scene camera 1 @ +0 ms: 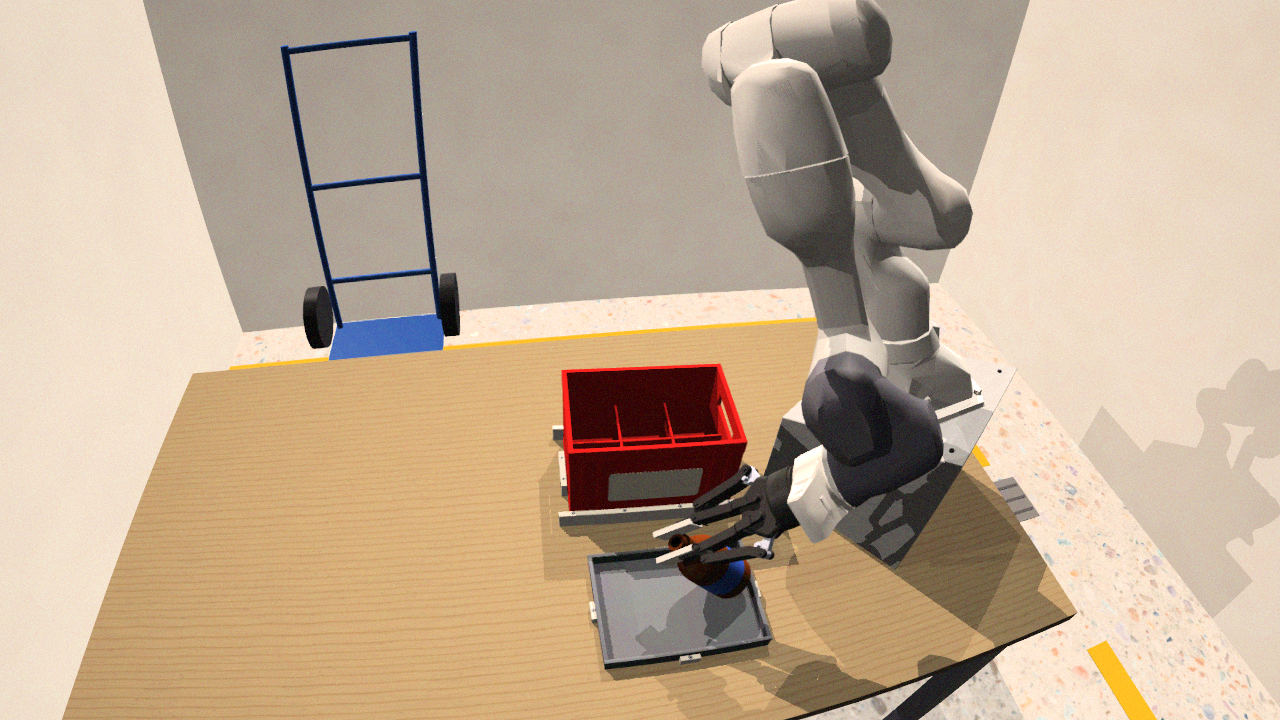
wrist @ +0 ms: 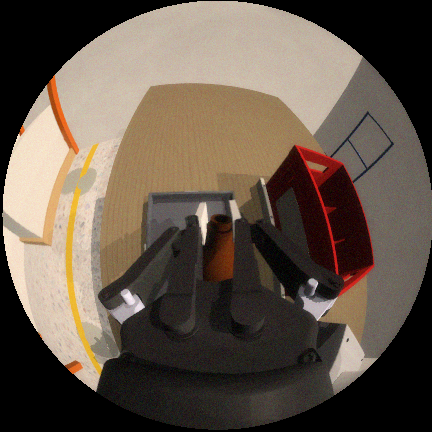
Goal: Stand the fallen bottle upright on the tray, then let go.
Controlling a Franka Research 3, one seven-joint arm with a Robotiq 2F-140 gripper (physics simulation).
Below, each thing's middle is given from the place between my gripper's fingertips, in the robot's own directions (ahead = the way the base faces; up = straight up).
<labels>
Right now my hand is 80 mm past the brown bottle [wrist: 218, 249] and 50 mm above it. Also, from my hand: grey tray [scene camera 1: 646, 608] (30 mm behind, 30 mm to the left, 130 mm below); pale rail [scene camera 1: 609, 516] (10 mm behind, 150 mm to the right, 110 mm below).
</labels>
